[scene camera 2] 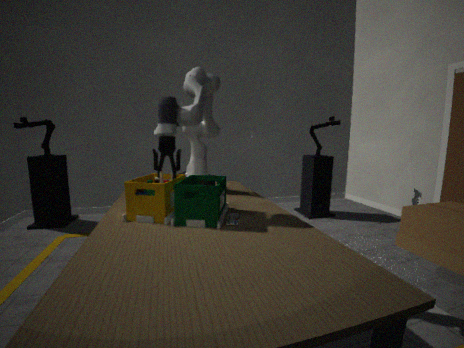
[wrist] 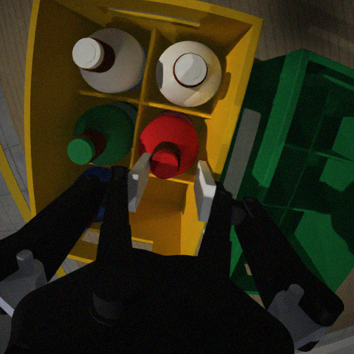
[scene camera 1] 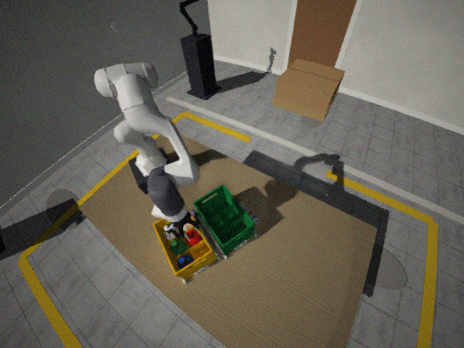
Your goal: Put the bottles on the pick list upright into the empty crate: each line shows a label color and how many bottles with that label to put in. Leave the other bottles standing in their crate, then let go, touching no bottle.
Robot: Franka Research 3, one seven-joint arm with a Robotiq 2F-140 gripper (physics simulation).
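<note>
The yellow crate (scene camera 1: 204, 261) (scene camera 2: 150, 207) (wrist: 45, 100) holds two white bottles (scene camera 1: 170, 231) (wrist: 120, 65), a green bottle (scene camera 1: 177, 246) (wrist: 107, 130), a red bottle (scene camera 1: 192, 237) (wrist: 172, 132) and a blue bottle (scene camera 1: 185, 261), all in compartments. The compartment beside the blue one is empty. The green crate (scene camera 1: 245, 235) (scene camera 2: 200, 205) (wrist: 280, 120) stands alongside; no bottle shows in it. My gripper (scene camera 2: 166, 175) (wrist: 172, 170) is partly open, pointing down over the yellow crate. Its fingertips are on either side of the red cap in the wrist view, with nothing gripped. Labels are hidden; no pick list is readable.
The crates stand close together on the brown table (scene camera 1: 300, 270) (scene camera 2: 240, 280). A small patterned item (scene camera 1: 254, 216) (scene camera 2: 233, 218) lies beside the green crate, too small to read. A cardboard box (scene camera 1: 305, 92) (scene camera 2: 435, 230) and a black pedestal (scene camera 1: 200, 65) (scene camera 2: 317, 185) stand off the table.
</note>
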